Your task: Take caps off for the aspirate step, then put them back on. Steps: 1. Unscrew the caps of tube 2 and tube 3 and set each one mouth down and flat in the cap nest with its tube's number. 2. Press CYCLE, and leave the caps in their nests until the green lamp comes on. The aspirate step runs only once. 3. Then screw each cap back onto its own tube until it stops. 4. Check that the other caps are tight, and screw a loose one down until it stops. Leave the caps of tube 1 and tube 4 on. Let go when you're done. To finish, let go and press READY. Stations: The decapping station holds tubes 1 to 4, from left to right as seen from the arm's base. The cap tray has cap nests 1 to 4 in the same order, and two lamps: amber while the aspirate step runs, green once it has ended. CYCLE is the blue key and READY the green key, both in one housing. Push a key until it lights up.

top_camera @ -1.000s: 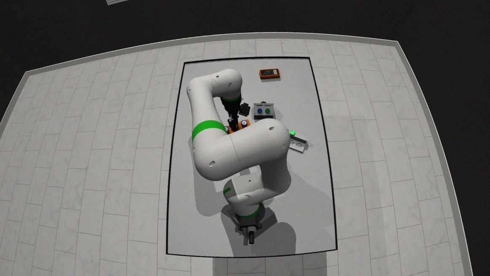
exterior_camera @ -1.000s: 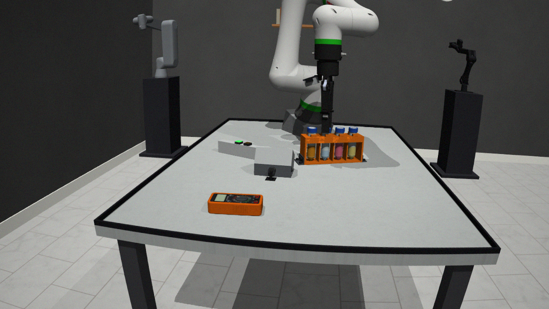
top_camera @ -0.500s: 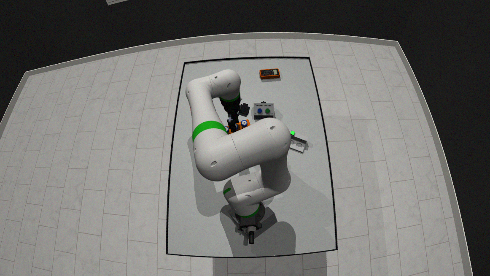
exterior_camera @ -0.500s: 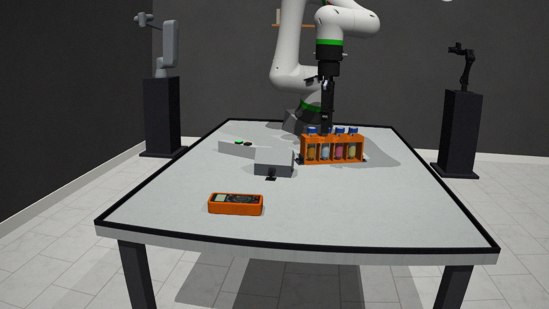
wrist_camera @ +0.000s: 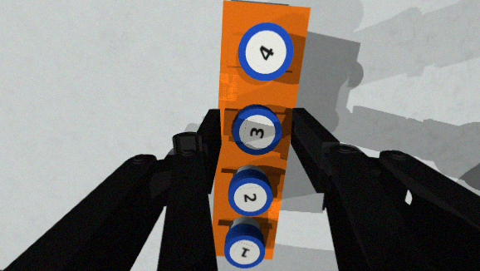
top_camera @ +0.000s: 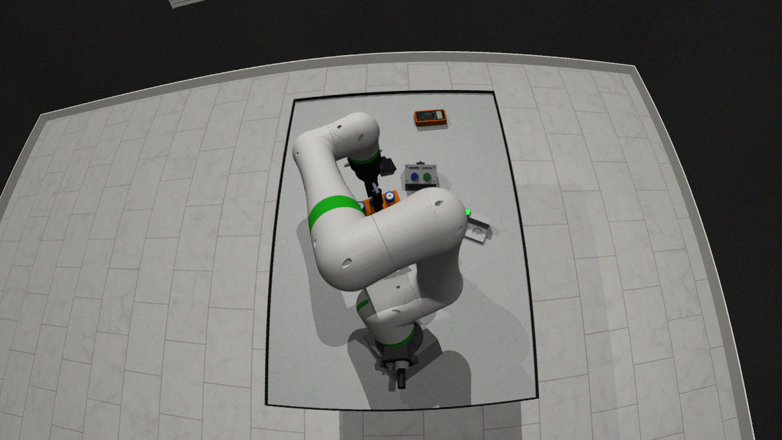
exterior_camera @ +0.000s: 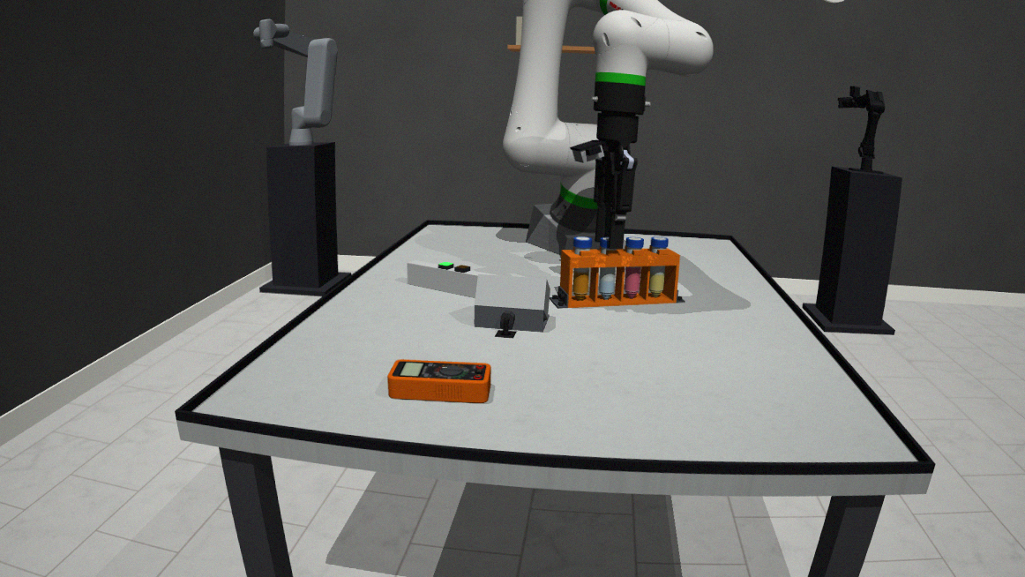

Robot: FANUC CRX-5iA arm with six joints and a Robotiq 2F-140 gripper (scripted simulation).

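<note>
Now: hand 30 mm above the cap 3. Round my hand: cap 1 (30 mm behind, 100 mm to the left, 30 mm below); cap 4 (20 mm ahead, 50 mm to the right, 20 mm below); cap 2 (20 mm behind, 50 mm to the left, 30 mm below).
</note>
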